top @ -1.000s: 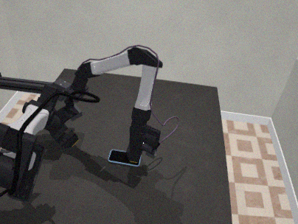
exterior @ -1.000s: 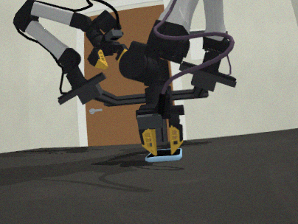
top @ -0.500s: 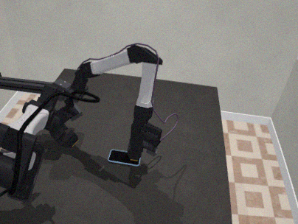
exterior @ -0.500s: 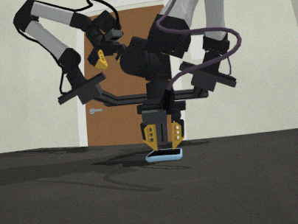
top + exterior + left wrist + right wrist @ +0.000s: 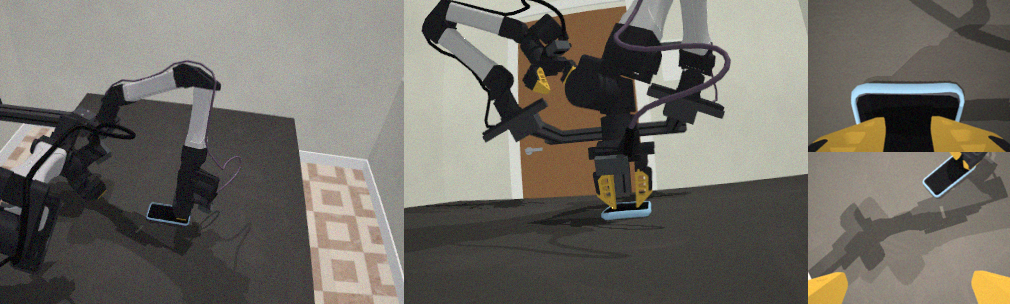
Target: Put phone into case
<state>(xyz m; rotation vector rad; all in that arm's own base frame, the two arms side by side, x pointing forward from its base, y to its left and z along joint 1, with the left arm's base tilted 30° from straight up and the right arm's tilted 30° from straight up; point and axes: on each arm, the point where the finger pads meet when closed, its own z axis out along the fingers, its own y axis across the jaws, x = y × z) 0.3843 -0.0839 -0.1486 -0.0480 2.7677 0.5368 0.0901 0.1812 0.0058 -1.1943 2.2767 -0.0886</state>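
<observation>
Right now the black phone is 50 mm behind my left hand and 20 mm below it.
</observation>
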